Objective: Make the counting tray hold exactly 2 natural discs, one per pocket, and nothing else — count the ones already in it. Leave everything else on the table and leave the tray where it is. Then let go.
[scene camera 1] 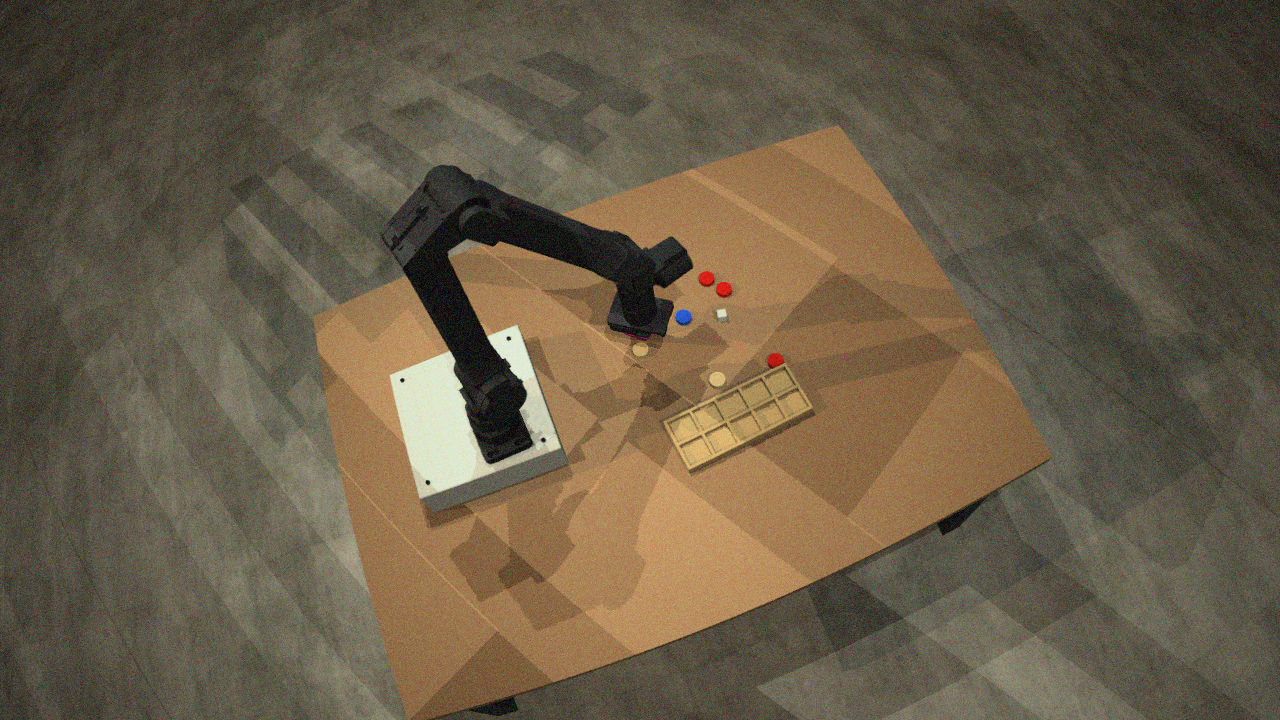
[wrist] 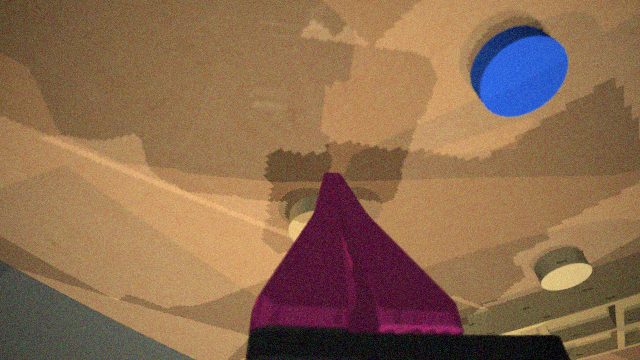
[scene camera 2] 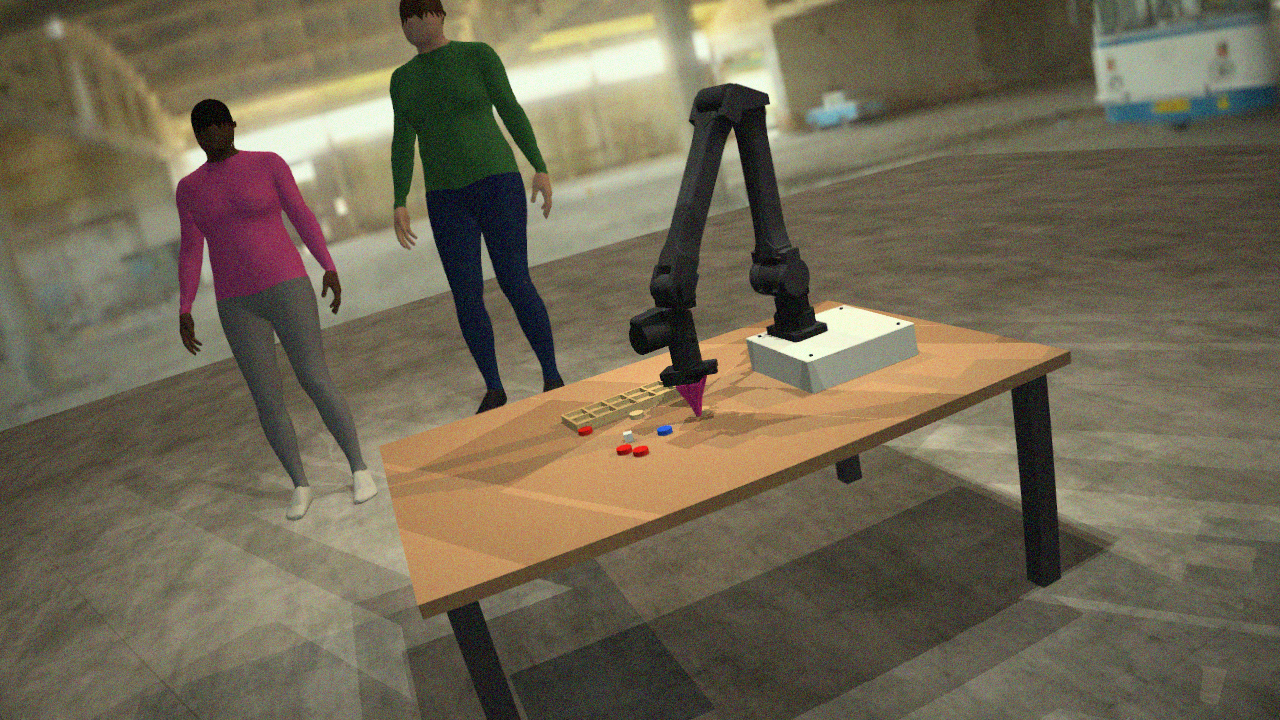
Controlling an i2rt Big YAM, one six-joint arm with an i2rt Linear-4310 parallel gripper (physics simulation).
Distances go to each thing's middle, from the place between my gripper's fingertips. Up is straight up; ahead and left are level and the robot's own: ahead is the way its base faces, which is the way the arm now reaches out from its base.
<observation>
I see my gripper 8 cm short of the blue disc [wrist: 517,71] and 1 cm to the right of it. Round my hand: counting tray [scene camera 1: 723,424] (8 cm ahead, 22 cm to the right).
</observation>
